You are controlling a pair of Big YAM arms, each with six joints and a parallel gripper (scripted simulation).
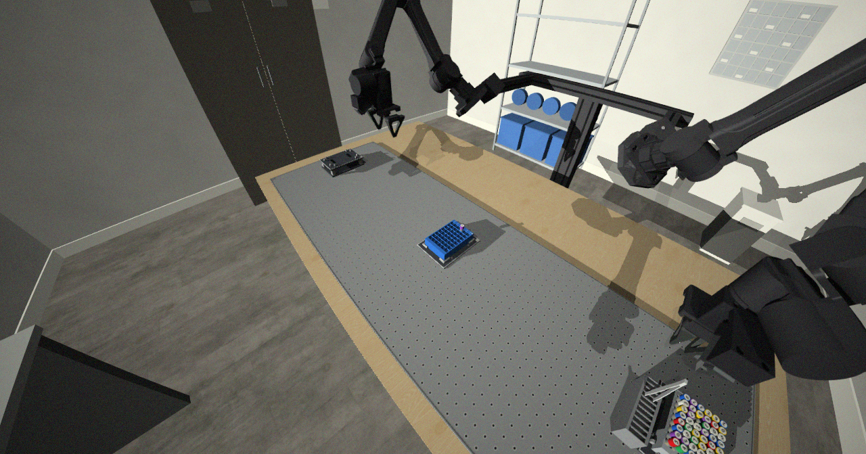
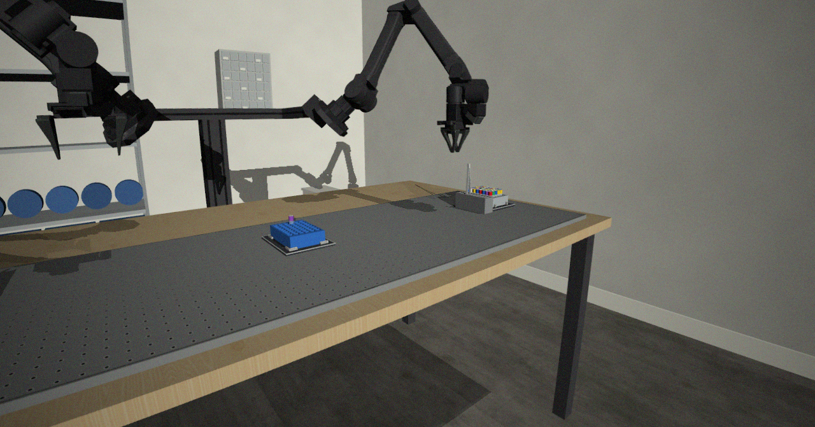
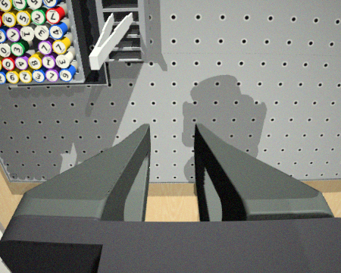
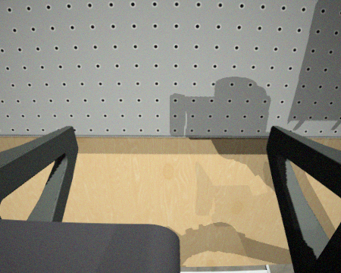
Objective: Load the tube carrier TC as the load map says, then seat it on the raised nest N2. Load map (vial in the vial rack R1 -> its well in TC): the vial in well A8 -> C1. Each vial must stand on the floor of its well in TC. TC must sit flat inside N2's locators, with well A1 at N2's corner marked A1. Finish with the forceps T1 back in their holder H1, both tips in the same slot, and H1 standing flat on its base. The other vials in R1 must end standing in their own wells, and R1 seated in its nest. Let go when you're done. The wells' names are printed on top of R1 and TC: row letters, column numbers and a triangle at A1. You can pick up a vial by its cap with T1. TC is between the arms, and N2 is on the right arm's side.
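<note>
The blue tube carrier TC is 380 mm to the left of my right hand, 220 mm below it and 60 mm ahead of it. The rest, counted from my right hand: grey slotted holder H1 (960 mm to the left, 220 mm below, 120 mm ahead); then purple-capped vial (390 mm to the left, 200 mm below, 10 mm ahead); then raised nest N2 (290 mm to the right, 200 mm below, 80 mm ahead).
</note>
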